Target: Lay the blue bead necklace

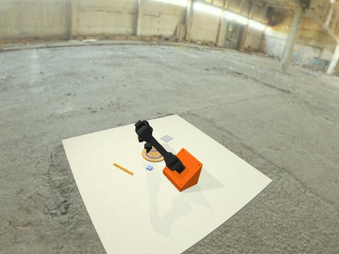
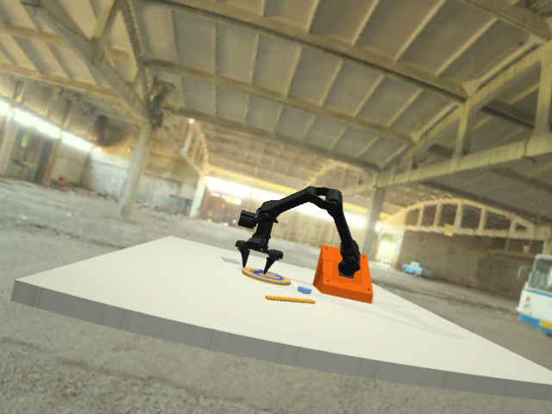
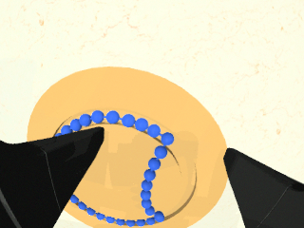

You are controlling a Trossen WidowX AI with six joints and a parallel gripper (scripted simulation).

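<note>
Right now the round tan bead board is 60 mm behind my gripper tip, 30 mm to the right of it and 10 mm below it. Also, from my gripper tip: flat grey tile 100 mm ahead, 260 mm to the right, 20 mm below; small light-blue block 190 mm behind, 90 mm to the left, 10 mm below.
</note>
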